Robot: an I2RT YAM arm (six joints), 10 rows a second.
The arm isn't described. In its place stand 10 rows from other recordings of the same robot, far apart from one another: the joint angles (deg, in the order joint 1, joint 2, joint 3, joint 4, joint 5, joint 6), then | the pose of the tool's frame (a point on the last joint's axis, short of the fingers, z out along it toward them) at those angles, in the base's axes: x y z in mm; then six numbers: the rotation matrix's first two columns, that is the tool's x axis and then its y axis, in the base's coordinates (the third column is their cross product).
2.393 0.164 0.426 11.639 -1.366 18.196 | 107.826 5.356 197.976 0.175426 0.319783 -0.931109 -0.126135 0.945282 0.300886
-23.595 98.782 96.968 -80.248 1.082 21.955 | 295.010 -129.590 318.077 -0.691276 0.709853 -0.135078 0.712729 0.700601 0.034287
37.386 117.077 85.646 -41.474 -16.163 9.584 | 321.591 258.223 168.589 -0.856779 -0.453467 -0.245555 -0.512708 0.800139 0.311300
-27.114 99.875 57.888 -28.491 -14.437 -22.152 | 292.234 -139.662 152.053 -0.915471 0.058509 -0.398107 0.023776 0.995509 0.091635
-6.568 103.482 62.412 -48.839 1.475 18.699 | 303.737 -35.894 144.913 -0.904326 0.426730 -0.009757 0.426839 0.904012 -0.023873
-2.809 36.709 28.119 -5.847 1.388 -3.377 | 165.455 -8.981 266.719 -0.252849 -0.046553 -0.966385 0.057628 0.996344 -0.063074
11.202 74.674 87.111 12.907 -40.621 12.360 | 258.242 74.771 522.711 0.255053 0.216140 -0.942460 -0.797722 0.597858 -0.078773
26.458 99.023 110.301 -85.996 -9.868 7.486 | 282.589 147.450 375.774 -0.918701 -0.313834 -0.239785 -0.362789 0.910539 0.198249
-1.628 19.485 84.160 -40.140 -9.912 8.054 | -78.890 8.373 493.970 0.392977 0.126902 -0.910750 -0.185431 0.981021 0.056682
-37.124 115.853 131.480 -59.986 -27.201 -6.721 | 353.031 -246.818 400.983 -0.585951 0.312987 -0.747463 0.209069 0.949561 0.233719
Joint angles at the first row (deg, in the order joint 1, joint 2, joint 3, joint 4, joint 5, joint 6):
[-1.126, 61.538, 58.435, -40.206, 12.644, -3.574]
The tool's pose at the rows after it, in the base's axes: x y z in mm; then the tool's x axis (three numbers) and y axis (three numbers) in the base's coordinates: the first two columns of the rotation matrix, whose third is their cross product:
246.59 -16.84 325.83 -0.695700 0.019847 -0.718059 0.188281 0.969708 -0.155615
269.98 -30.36 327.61 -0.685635 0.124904 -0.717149 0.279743 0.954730 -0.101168
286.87 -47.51 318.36 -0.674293 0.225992 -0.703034 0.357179 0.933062 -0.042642
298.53 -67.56 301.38 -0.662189 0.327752 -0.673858 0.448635 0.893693 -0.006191
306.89 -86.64 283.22 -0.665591 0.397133 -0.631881 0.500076 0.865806 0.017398
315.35 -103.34 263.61 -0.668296 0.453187 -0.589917 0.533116 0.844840 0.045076
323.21 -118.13 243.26 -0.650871 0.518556 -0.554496 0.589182 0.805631 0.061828
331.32 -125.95 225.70 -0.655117 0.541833 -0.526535 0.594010 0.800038 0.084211
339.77 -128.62 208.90 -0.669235 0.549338 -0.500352 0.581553 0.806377 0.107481
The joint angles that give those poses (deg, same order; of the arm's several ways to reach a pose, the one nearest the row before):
[-2.109, 67.832, 63.985, -40.184, 12.579, -0.339]
[-4.820, 73.517, 68.357, -39.724, 12.272, 3.923]
[-8.099, 77.844, 69.889, -38.304, 10.720, 7.529]
[-11.552, 81.712, 69.887, -36.861, 10.371, 11.048]
[-14.787, 85.429, 69.888, -36.096, 8.797, 12.513]
[-17.432, 89.340, 69.866, -34.786, 6.655, 13.518]
[-19.419, 93.318, 69.866, -33.168, 6.372, 15.923]
[-20.359, 96.706, 69.866, -31.223, 4.536, 16.317]
[-20.491, 99.854, 69.866, -29.321, 2.481, 16.294]

